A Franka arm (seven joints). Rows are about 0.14 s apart.
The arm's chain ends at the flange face. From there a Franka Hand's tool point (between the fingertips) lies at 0.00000 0.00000 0.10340 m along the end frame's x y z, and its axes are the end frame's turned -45 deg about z.
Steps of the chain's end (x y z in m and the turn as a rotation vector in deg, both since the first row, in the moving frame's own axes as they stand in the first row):
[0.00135, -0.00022, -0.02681, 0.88, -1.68, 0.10]
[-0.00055, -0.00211, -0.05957, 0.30, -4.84, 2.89]
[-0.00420, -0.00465, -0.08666, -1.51, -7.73, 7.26]
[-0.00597, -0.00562, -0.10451, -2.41, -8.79, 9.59]
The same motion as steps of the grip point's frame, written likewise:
[0.00009, -0.00247, -0.02687, 1.81, -0.57, 0.10]
[-0.00452, -0.00858, -0.05994, 3.63, -3.21, 2.89]
[-0.01090, -0.01489, -0.08763, 4.40, -6.53, 7.26]
[-0.01373, -0.01746, -0.10581, 4.51, -7.92, 9.59]

